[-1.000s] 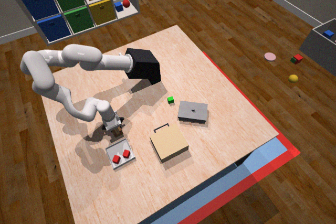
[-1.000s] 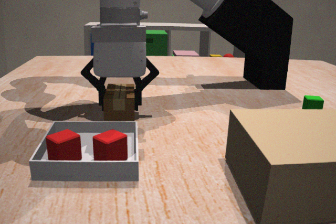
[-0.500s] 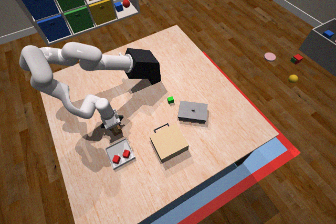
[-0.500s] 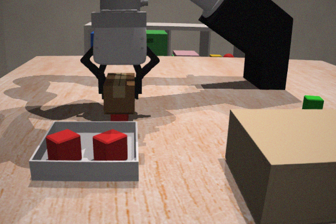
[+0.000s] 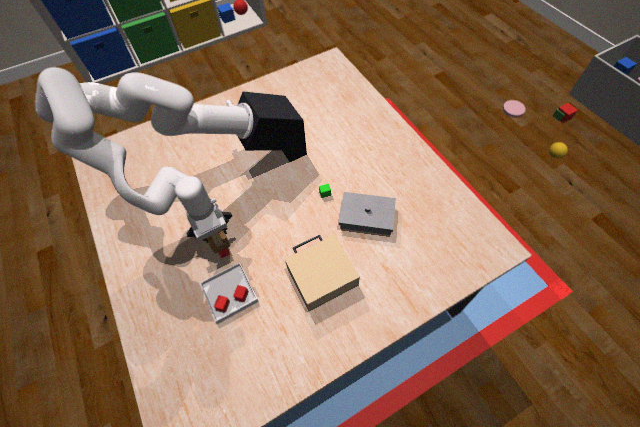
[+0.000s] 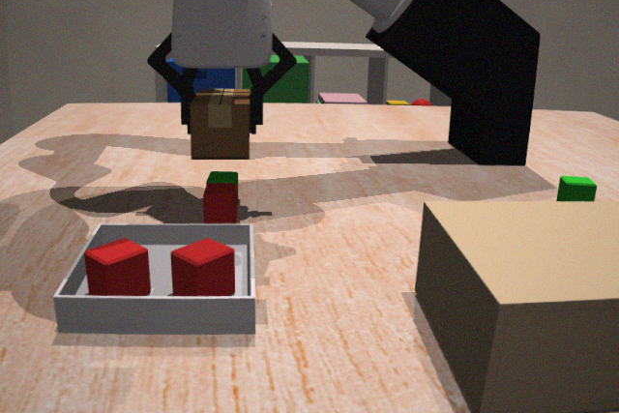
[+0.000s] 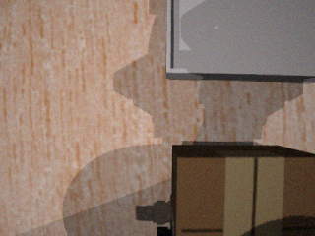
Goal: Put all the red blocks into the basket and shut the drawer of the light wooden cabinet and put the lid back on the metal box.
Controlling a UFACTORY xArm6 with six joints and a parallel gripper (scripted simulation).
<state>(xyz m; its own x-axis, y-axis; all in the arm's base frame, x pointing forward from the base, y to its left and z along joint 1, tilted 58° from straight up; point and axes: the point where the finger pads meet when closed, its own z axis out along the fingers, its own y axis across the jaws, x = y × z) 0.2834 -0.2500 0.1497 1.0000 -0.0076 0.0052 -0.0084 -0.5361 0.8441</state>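
Now: the grey basket 170 mm ahead of my hand, 100 mm below it and 40 mm to the right of it. The rest, counted from my hand: drawer 260 mm ahead, 250 mm to the left, 70 mm below; then light wooden cabinet 270 mm ahead, 250 mm to the left, 70 mm below; then cardboard box right at my hand.
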